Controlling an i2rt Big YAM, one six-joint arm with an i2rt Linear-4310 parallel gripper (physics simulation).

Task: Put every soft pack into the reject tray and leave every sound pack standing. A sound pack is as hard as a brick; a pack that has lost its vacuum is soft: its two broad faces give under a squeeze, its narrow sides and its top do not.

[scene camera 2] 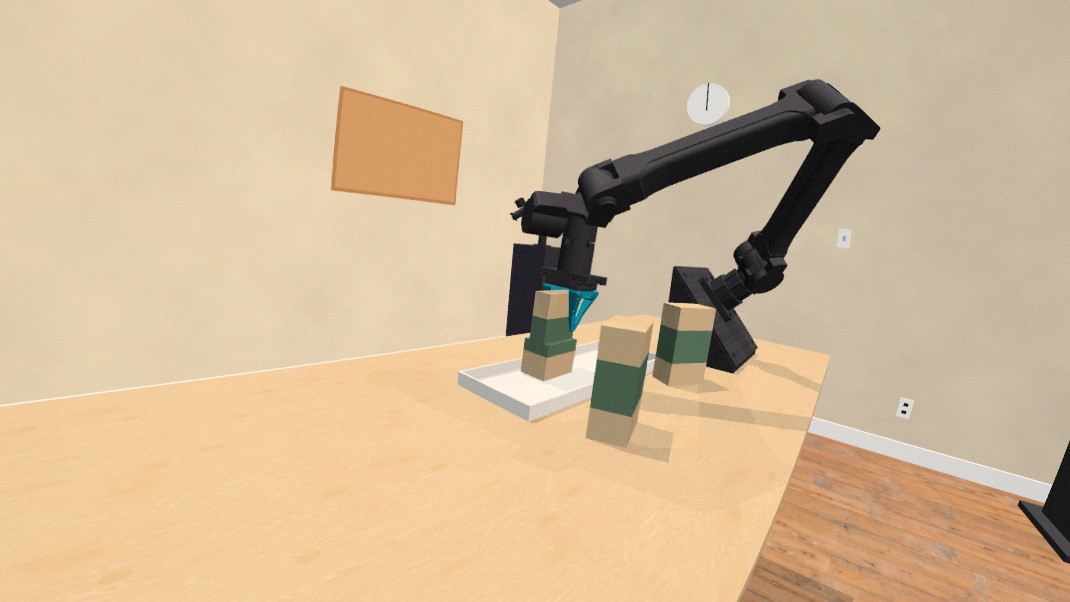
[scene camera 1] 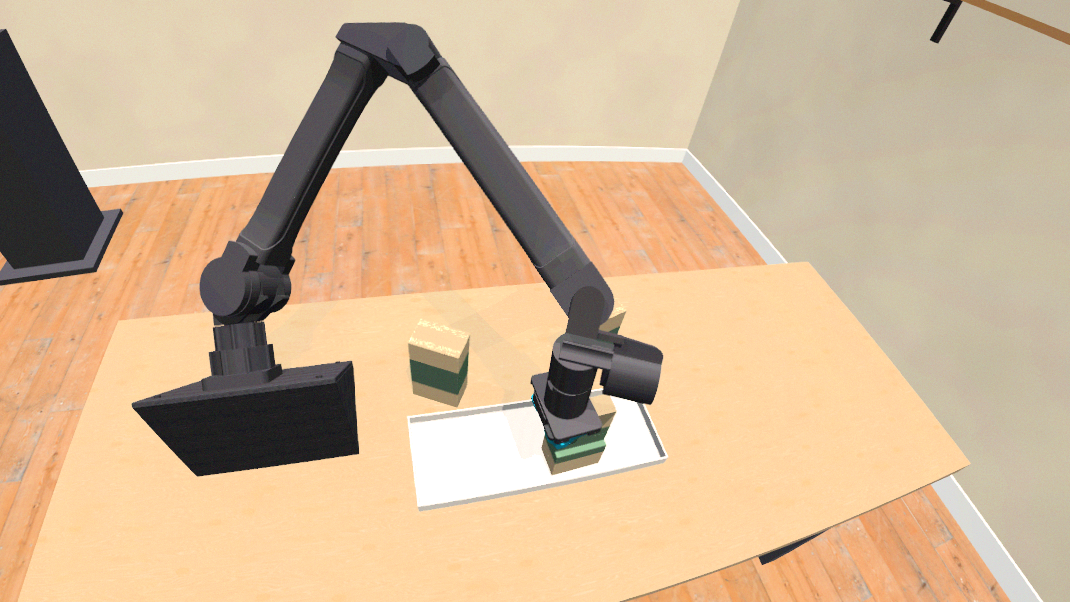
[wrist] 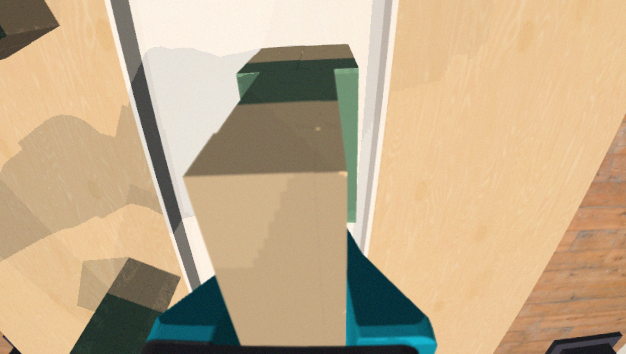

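Seen in the pictures: gripper, fingertip midpoint: (scene camera 2: 564, 328) (scene camera 1: 556, 438); arm's base, link origin: (scene camera 2: 715, 299) (scene camera 1: 245, 381).
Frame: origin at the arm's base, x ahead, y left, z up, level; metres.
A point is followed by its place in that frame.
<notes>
My gripper (scene camera 1: 566, 440) @[z -0.053, x 0.421, y -0.153 m] (scene camera 2: 570, 310) @[z -0.053, x 0.421, y -0.153 m] is shut on a tan pack with a green band (scene camera 1: 576, 458) @[z -0.083, x 0.448, y -0.180 m] (scene camera 2: 549, 329) @[z -0.044, x 0.485, y -0.138 m] (wrist: 280, 230) @[z 0.014, x 0.481, y -0.153 m]. The pack is upright inside the white reject tray (scene camera 1: 471, 456) @[z -0.129, x 0.304, y -0.117 m] (scene camera 2: 497, 399) @[z -0.123, x 0.613, y -0.121 m] (wrist: 300, 25) @[z -0.129, x 0.507, y -0.154 m], near its right end in scene camera 1. Its base looks to be on the tray floor. Its upper part is pinched in above a green ledge. A second pack (scene camera 1: 437, 372) @[z -0.045, x 0.274, y -0.006 m] (scene camera 2: 682, 345) @[z -0.058, x 0.316, y 0.027 m] (wrist: 27, 22) stands behind the tray's left end. A third pack (scene camera 1: 616, 318) @[z -0.002, x 0.579, y 0.007 m] (scene camera 2: 619, 387) @[z -0.059, x 0.592, y 0.043 m] (wrist: 119, 320) stands behind the tray's right end, mostly hidden by the arm in scene camera 1.
The arm's black slanted base (scene camera 1: 261, 426) @[z -0.012, x 0.021, y -0.069 m] (scene camera 2: 682, 283) @[z 0.035, x 0.136, y -0.047 m] stands at the left of the wooden table (scene camera 1: 748, 389) @[z -0.132, x 0.856, y -0.124 m] (scene camera 2: 299, 464) @[z -0.132, x 0.875, y -0.134 m] in scene camera 1. The arm's wrist passes over the area of the third pack. The low tray walls surround the held pack.
</notes>
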